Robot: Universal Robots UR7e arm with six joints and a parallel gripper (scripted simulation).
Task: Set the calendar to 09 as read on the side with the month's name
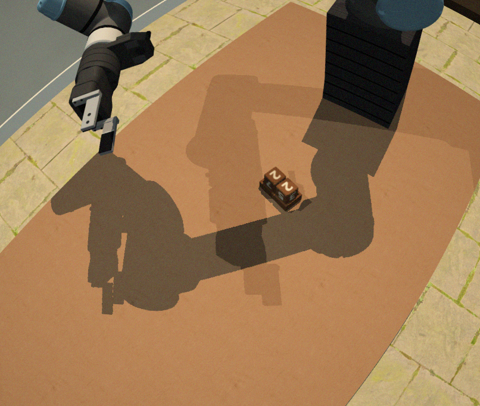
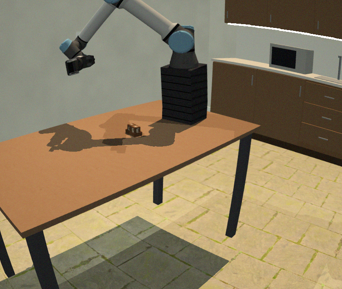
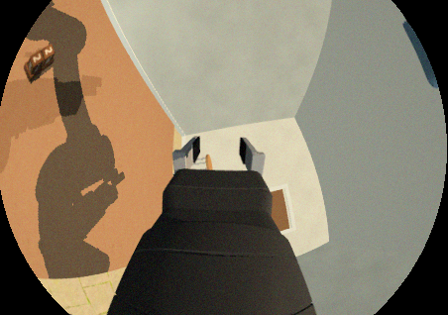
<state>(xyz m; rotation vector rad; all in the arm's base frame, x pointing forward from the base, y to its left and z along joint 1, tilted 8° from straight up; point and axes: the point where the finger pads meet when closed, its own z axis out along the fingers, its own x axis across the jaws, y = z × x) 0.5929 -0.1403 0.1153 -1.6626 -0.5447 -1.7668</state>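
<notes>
The brown cube is 250 mm behind my hand, 160 mm to the left of it and 310 mm below it. The rest, counted from my hand: tray: 250 mm behind, 140 mm to the left, 330 mm below.
</notes>
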